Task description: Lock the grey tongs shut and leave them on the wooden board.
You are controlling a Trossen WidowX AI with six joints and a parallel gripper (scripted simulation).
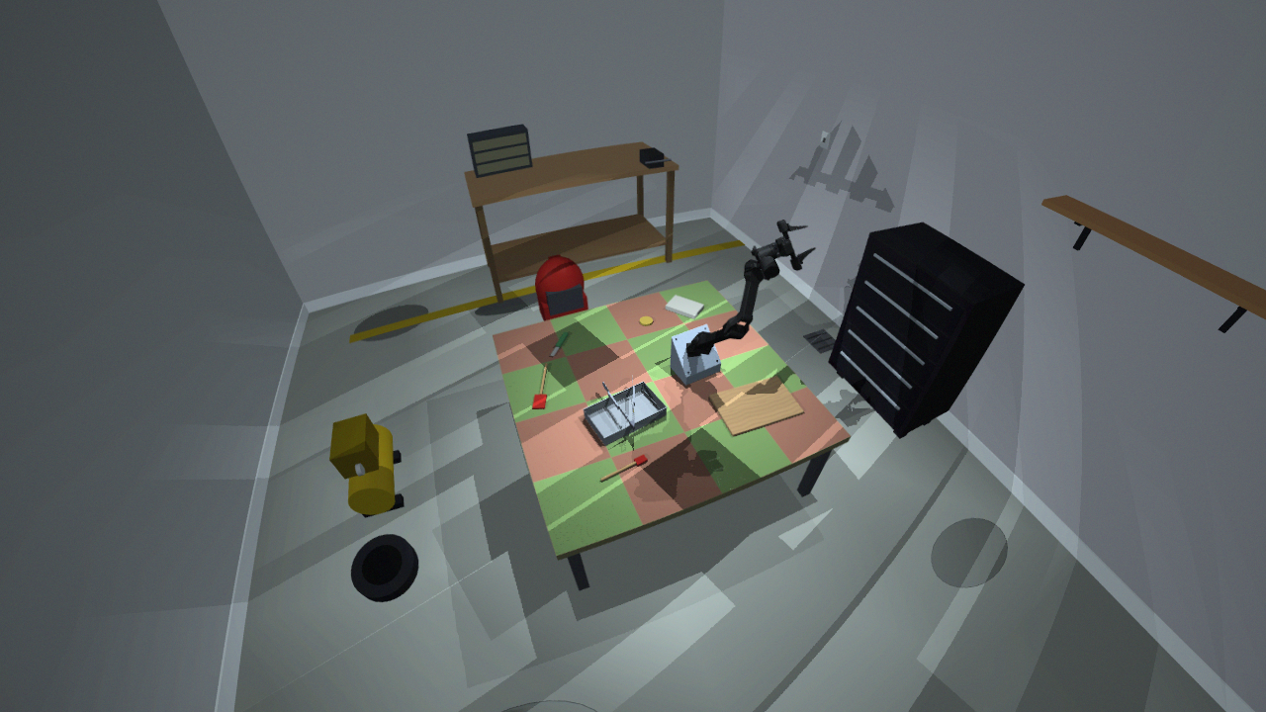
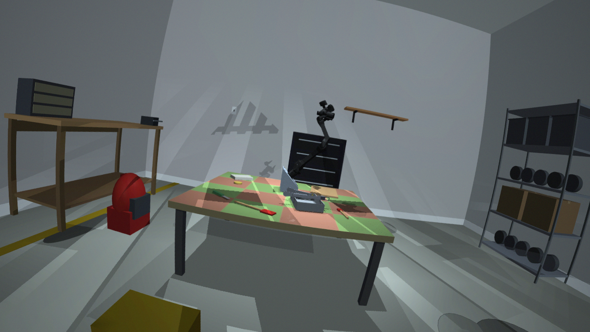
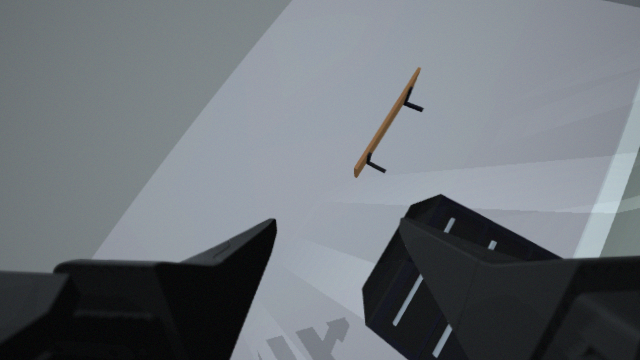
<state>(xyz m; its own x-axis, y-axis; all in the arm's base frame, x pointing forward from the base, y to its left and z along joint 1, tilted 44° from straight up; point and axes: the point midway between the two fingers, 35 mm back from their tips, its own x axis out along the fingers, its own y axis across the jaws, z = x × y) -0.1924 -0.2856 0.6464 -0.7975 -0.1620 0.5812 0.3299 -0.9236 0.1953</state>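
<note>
The grey roasting tin is 74 cm below my gripper tip, 70 cm ahead of it and 7 cm to the right of it. Round my gripper tip: yellow disc 76 cm below, 65 cm to the right, 40 cm ahead; then white block 76 cm below, 70 cm to the right, 16 cm ahead; then wooden board 76 cm below, 14 cm ahead, 7 cm to the left.
</note>
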